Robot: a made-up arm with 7 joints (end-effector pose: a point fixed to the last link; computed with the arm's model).
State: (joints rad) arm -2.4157 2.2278 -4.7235 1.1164 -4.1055 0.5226 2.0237
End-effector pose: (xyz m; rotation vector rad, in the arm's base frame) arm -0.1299 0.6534 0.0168 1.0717 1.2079 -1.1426
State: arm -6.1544 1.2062 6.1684 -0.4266 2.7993 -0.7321 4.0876
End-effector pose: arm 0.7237 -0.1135 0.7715 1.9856 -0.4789 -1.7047
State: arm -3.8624 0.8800 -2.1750 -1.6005 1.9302 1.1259 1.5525
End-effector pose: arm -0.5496 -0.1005 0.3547 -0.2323 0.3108 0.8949
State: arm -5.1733 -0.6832 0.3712 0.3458 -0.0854 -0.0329 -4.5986
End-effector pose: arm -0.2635 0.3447 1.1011 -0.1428 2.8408 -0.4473
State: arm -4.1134 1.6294 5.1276 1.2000 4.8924 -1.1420 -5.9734
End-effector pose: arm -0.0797 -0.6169 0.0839 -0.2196 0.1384 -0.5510
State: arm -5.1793 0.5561 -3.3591 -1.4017 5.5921 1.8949 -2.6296
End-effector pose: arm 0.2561 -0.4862 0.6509 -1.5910 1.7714 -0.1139
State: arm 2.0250 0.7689 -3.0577 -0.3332 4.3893 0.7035 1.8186
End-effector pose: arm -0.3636 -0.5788 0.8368 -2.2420 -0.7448 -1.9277
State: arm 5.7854 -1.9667 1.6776 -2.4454 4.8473 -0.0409 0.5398
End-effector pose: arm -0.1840 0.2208 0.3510 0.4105 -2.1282 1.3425
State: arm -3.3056 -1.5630 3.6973 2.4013 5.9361 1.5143 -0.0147
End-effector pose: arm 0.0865 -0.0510 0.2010 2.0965 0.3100 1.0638
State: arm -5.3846 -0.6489 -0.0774 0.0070 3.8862 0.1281 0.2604
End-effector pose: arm -0.3450 0.4017 1.0493 1.9166 1.4396 -0.0839
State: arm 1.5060 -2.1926 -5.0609 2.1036 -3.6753 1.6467 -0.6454
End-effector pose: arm -0.3791 0.2561 0.2301 0.2762 0.6953 -0.4665
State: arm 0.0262 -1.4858 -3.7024 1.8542 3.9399 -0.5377 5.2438
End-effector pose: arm -0.2864 -0.1842 0.0021 -0.8283 0.1334 3.0046
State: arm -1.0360 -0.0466 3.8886 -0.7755 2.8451 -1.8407 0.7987
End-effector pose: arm 0.1586 -0.0001 1.0771 -2.0790 0.4558 -0.9160
